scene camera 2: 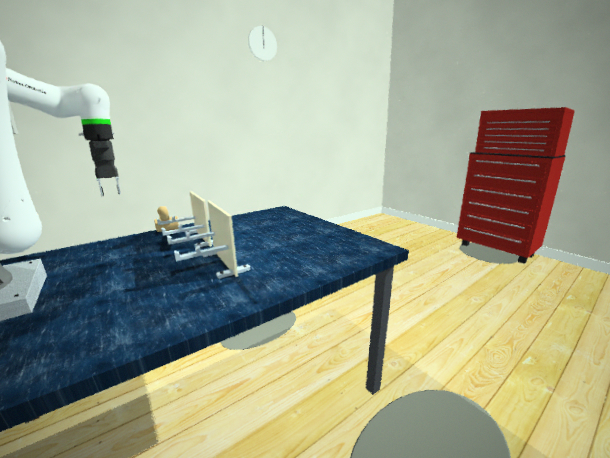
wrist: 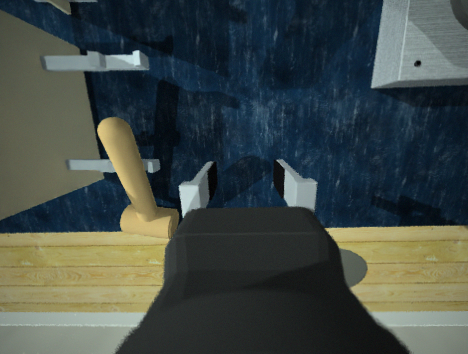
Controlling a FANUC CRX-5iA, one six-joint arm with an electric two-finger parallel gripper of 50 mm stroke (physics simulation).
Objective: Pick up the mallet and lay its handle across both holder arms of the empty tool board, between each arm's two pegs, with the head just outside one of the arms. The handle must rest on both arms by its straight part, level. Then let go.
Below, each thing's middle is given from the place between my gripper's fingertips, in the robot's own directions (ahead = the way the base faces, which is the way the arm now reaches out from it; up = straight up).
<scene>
My hand is 210 mm short of the wooden mallet (wrist: 142, 217), 150 mm above it and 30 mm to the right of it.
</scene>
